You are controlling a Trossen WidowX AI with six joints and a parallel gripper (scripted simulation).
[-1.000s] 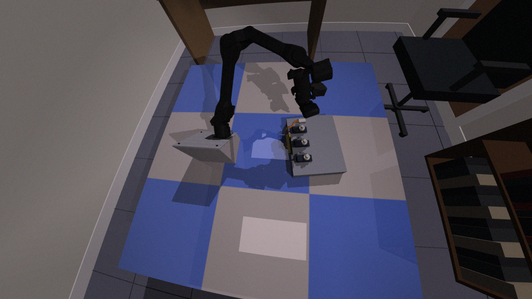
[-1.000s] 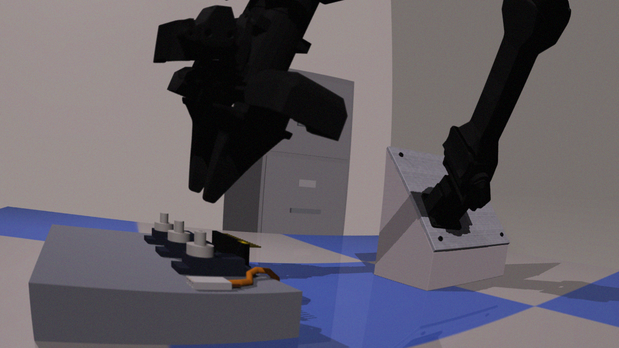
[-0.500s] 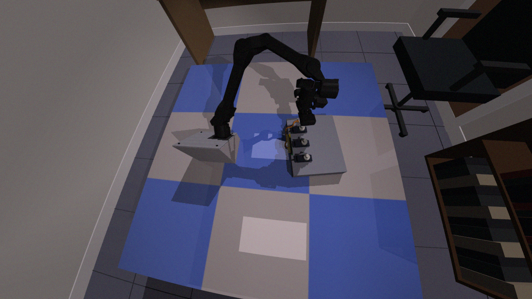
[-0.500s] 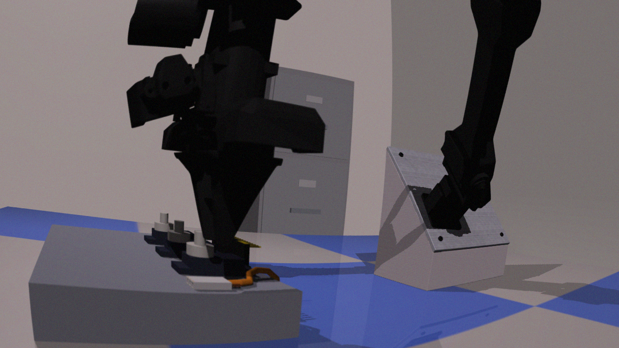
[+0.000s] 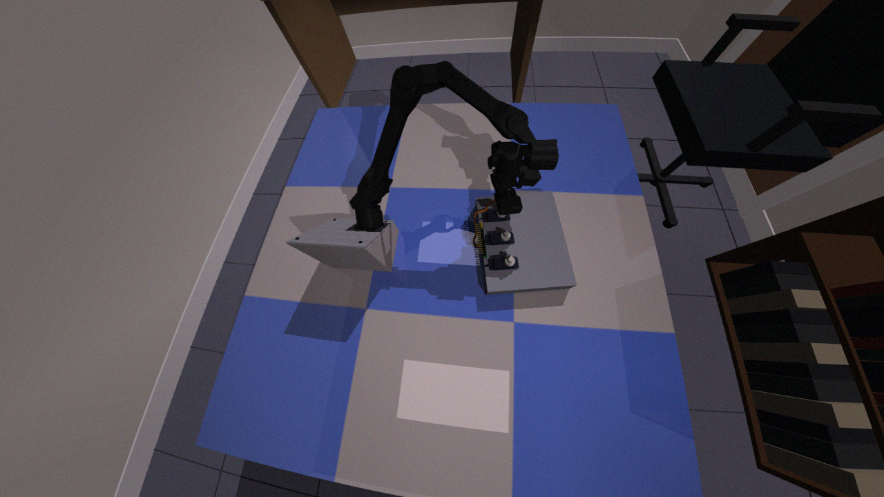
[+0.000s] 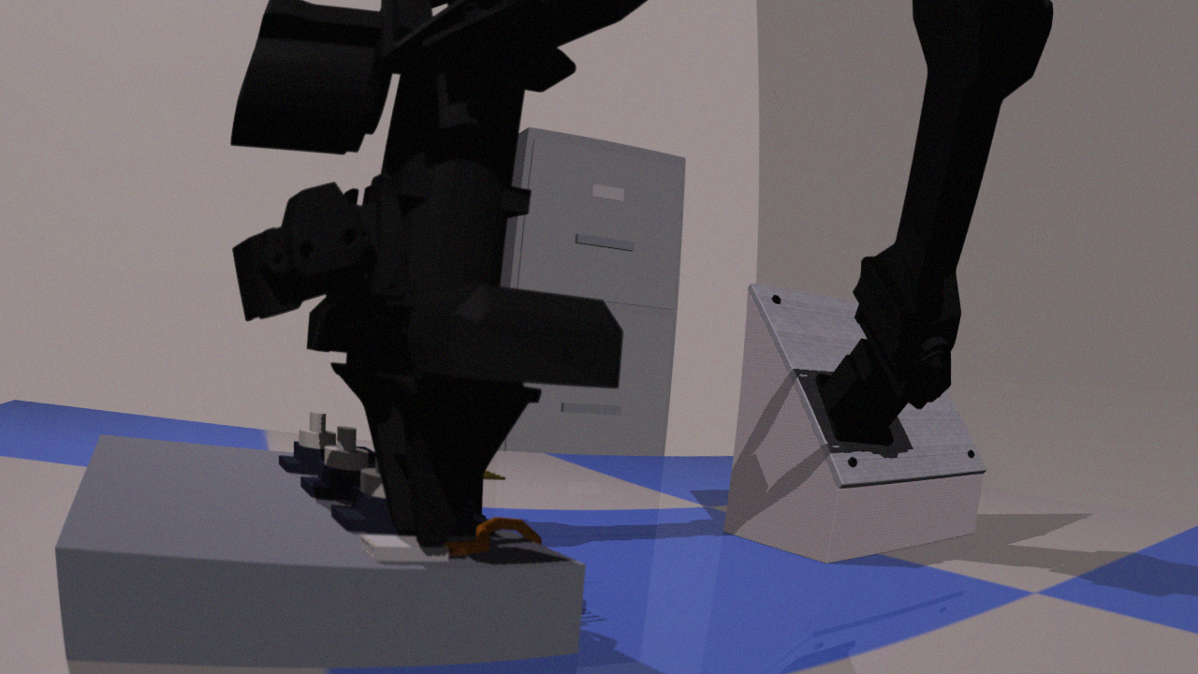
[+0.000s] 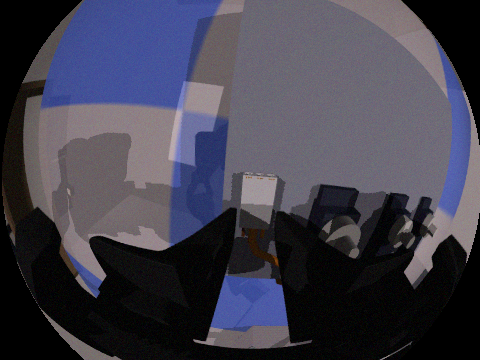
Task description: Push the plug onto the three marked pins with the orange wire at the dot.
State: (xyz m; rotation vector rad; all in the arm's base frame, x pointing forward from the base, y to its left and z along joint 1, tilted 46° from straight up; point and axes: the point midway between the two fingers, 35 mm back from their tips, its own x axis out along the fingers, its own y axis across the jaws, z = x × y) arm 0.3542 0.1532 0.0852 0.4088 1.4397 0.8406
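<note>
Now: gripper tip 5 cm past the yellow band, 10 cm to the left of it and 2 cm below it. From my gripper tip the other things lie so: grey printed holder (12 cm ahead, 11 cm to the right, 3 cm below).
</note>
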